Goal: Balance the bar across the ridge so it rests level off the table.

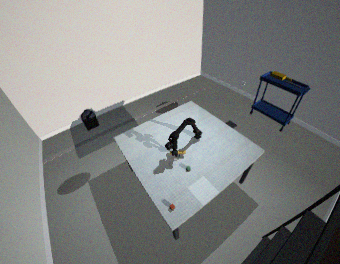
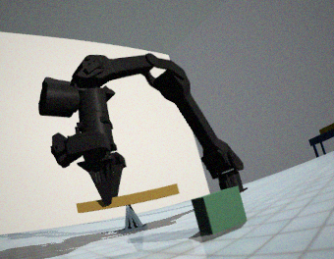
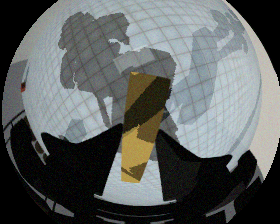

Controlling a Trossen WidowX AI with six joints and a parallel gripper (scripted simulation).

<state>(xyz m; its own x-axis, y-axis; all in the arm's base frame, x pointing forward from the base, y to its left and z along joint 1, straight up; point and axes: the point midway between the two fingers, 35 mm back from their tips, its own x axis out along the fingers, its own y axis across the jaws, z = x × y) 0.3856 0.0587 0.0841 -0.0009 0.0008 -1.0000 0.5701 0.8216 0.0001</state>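
The yellow bar is 20 mm behind my gripper tip and 20 mm to the left of it. Round my gripper tip: green block 220 mm to the left, 30 mm below; then red object 350 mm ahead, 440 mm to the left, 30 mm below.
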